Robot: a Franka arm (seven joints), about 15 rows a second.
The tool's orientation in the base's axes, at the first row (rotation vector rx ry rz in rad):
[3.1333 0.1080 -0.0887]
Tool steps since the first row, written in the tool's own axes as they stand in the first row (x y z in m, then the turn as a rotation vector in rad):
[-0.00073 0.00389 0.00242 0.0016 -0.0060 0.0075]
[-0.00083 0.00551 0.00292 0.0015 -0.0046 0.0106]
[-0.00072 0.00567 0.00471 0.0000 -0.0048 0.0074]
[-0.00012 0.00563 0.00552 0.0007 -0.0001 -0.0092]
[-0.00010 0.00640 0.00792 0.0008 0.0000 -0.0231]
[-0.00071 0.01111 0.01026 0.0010 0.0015 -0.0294]
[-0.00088 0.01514 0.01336 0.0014 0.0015 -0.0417]
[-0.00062 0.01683 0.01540 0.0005 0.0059 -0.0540]
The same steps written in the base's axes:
[-0.00060 -0.00395 -0.00236 0.0008 0.0060 -0.0076]
[-0.00061 -0.00557 -0.00285 0.0006 0.0046 -0.0107]
[-0.00059 -0.00574 -0.00464 -0.0007 0.0047 -0.0074]
[-0.00004 -0.00566 -0.00549 0.0012 0.0002 0.0091]
[-0.00010 -0.00645 -0.00788 0.0021 0.0002 0.0230]
[-0.00052 -0.01121 -0.01017 0.0028 -0.0012 0.0293]
[-0.00059 -0.01526 -0.01324 0.0038 -0.0011 0.0416]
[-0.00032 -0.01694 -0.01529 0.0039 -0.0055 0.0539]

